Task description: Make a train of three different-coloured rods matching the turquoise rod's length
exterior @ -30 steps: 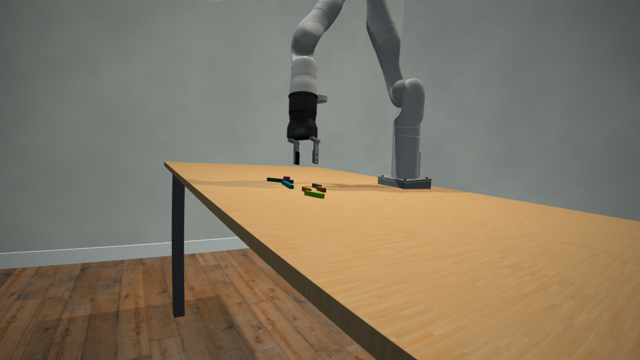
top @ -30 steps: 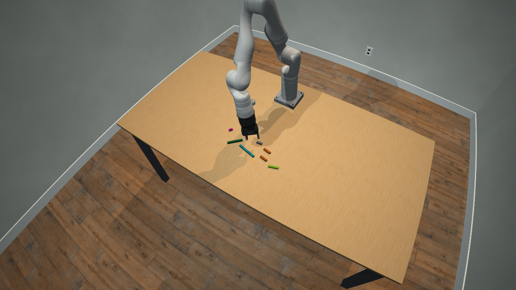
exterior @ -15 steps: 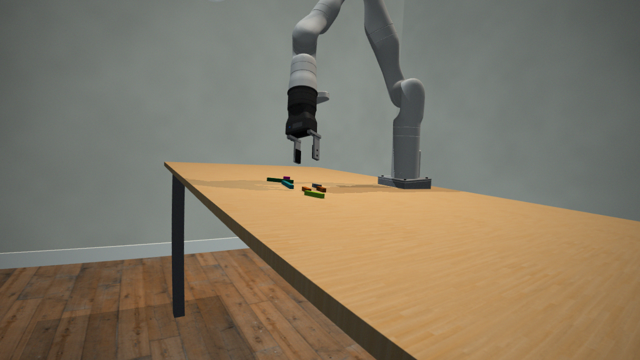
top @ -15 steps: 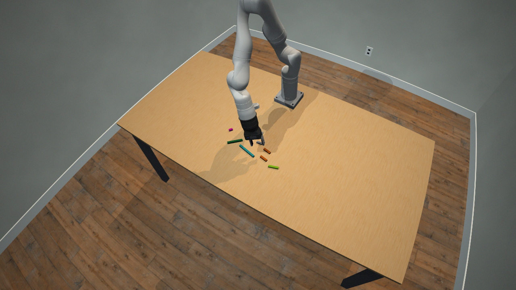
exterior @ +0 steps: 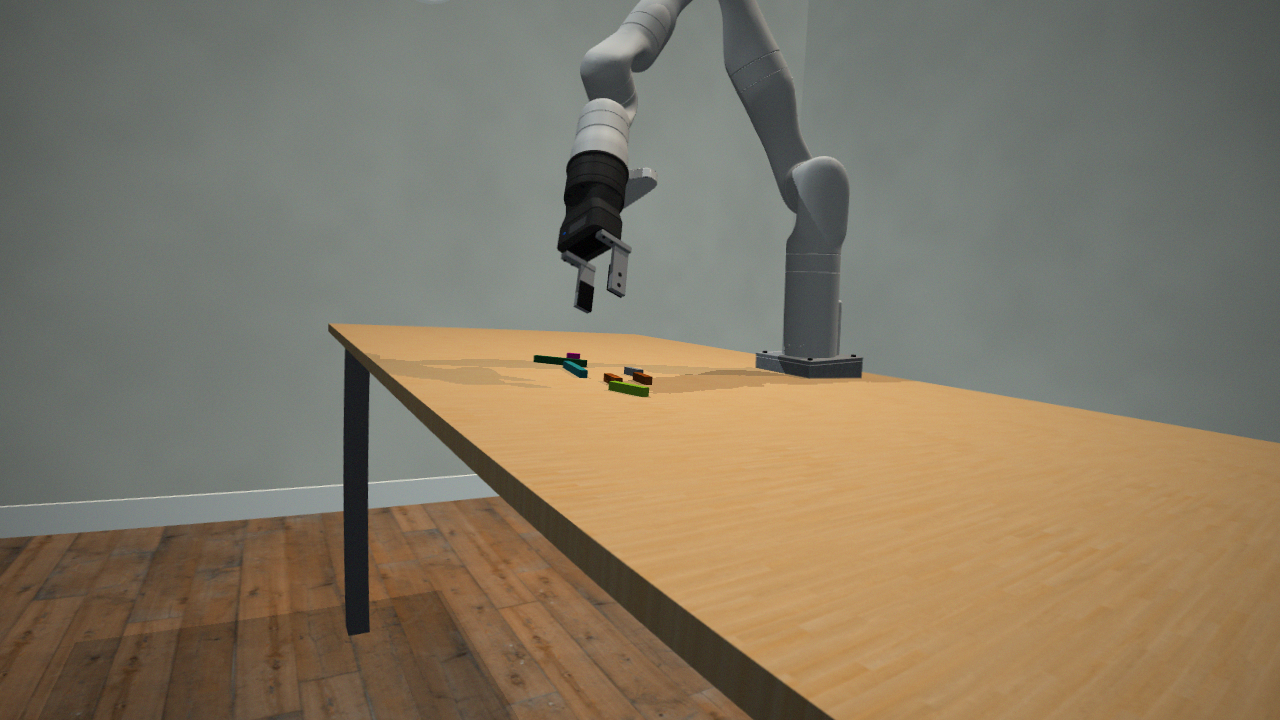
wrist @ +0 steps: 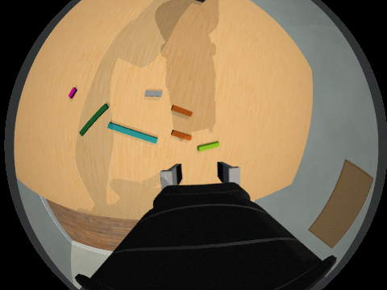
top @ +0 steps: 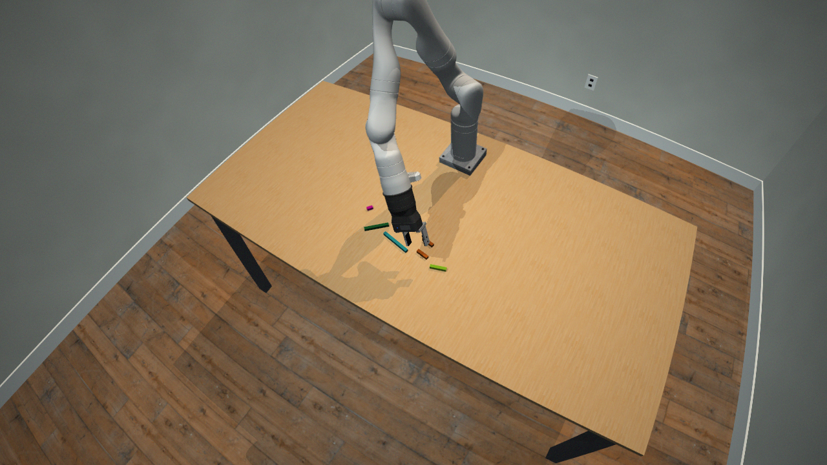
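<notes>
Now: hand 24 cm to the left of the magenta rod, 11 cm above it and 10 cm past it. The rest, counted from my hand: lime rod: 11 cm below, 7 cm to the left; grey rod: 11 cm below, 10 cm behind, 6 cm to the right; turquoise rod: 11 cm below, 9 cm to the right, 2 cm behind.
</notes>
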